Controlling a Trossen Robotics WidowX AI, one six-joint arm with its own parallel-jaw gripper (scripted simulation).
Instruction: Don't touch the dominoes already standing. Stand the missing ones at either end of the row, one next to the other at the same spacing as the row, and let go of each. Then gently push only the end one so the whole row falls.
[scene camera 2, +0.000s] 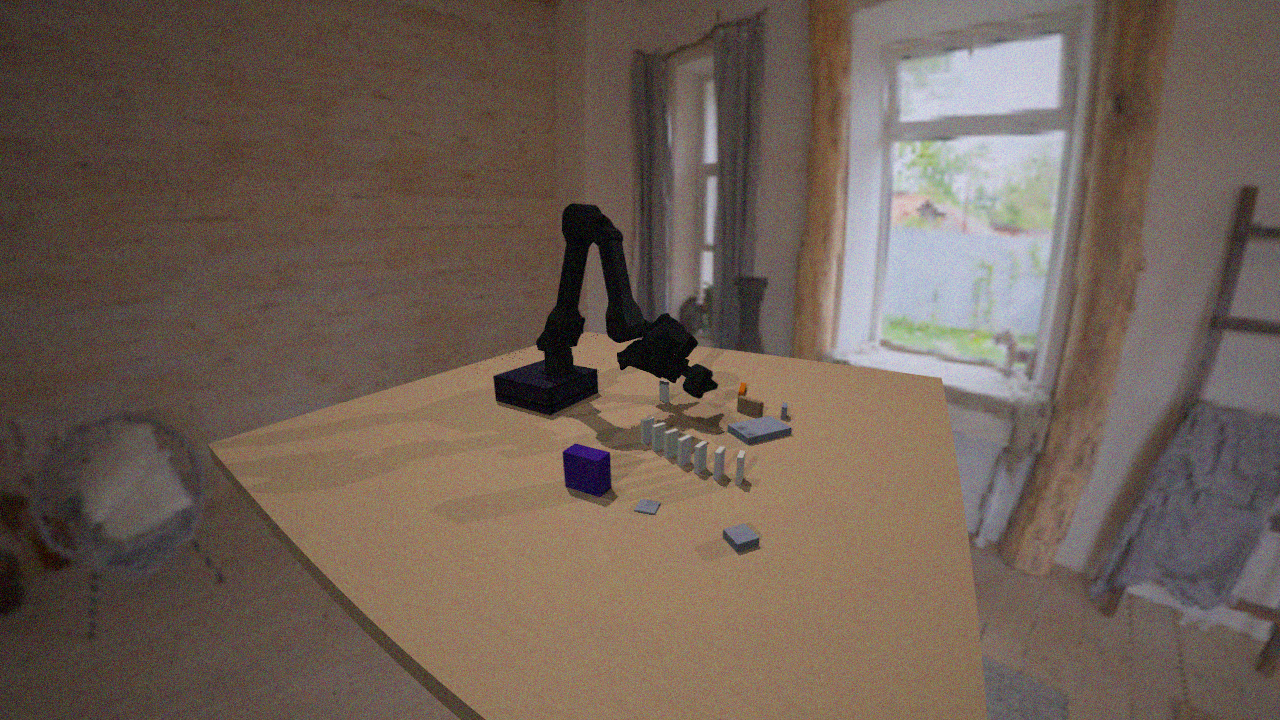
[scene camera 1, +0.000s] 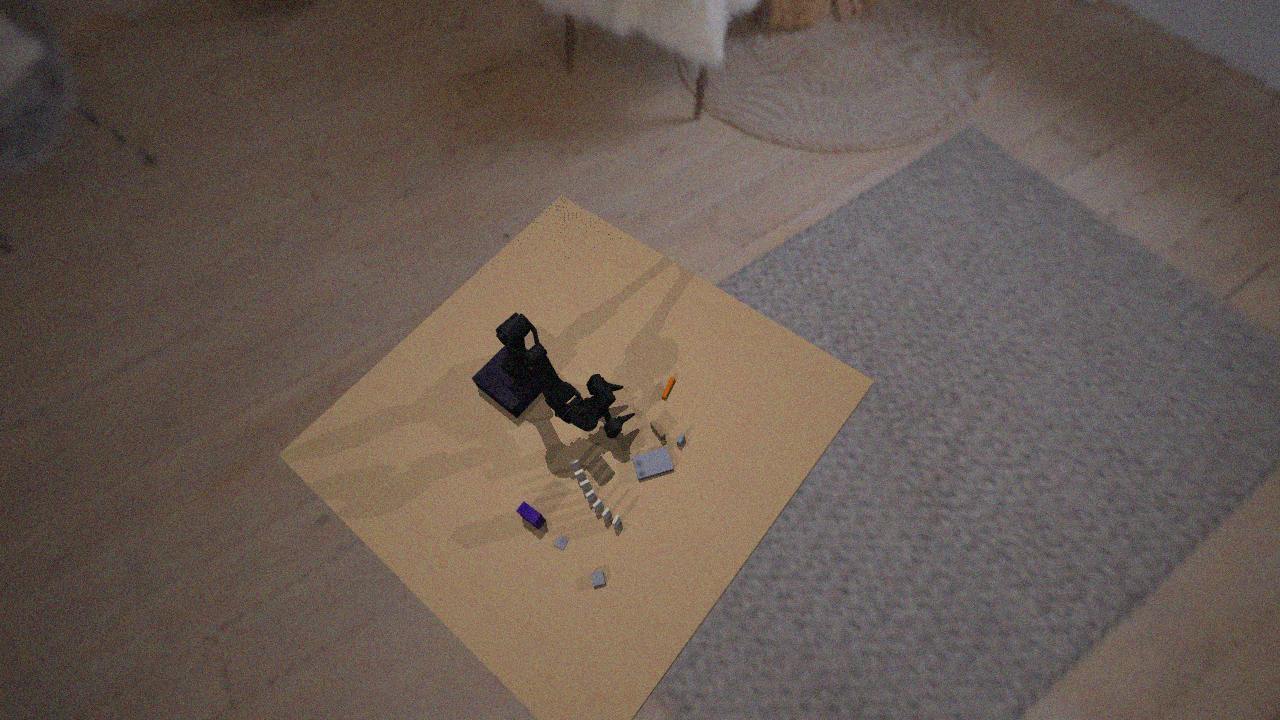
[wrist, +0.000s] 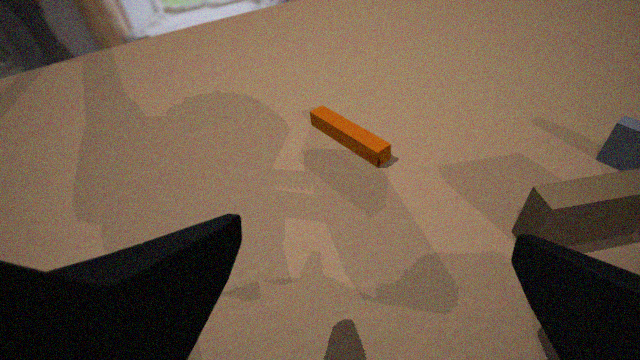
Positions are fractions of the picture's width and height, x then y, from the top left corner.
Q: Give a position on an orange bar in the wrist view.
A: At 0.59,0.42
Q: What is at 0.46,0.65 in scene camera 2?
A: A purple block.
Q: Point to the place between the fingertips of the gripper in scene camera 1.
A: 0.49,0.56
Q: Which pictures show the gripper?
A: Scene camera 2, scene camera 1 and the wrist view: all of them.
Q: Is the gripper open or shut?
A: Open.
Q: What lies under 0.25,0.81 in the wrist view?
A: The gripper.
